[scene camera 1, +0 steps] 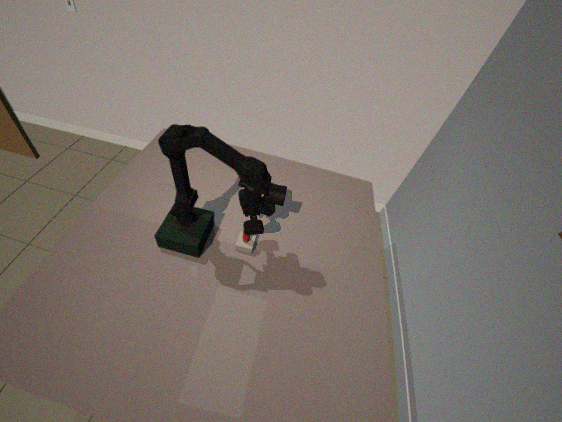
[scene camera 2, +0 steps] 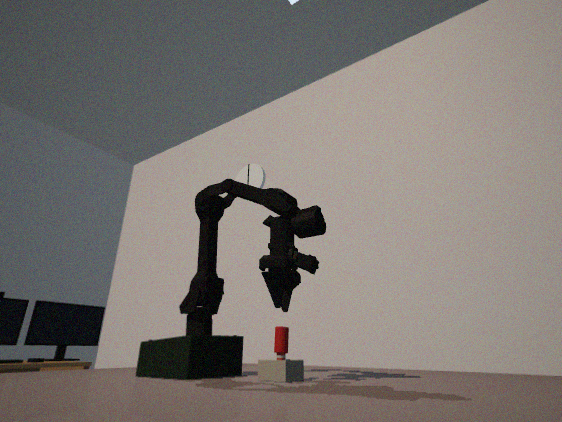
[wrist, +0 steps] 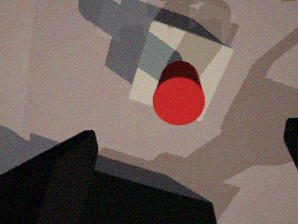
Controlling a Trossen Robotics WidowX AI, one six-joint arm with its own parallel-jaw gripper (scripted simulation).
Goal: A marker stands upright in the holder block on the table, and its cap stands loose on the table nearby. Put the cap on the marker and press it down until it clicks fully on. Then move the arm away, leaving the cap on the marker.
Labels:
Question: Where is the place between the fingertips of my gripper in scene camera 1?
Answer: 248, 225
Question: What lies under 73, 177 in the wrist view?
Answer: My gripper.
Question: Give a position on a pale holder block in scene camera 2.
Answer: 268, 370

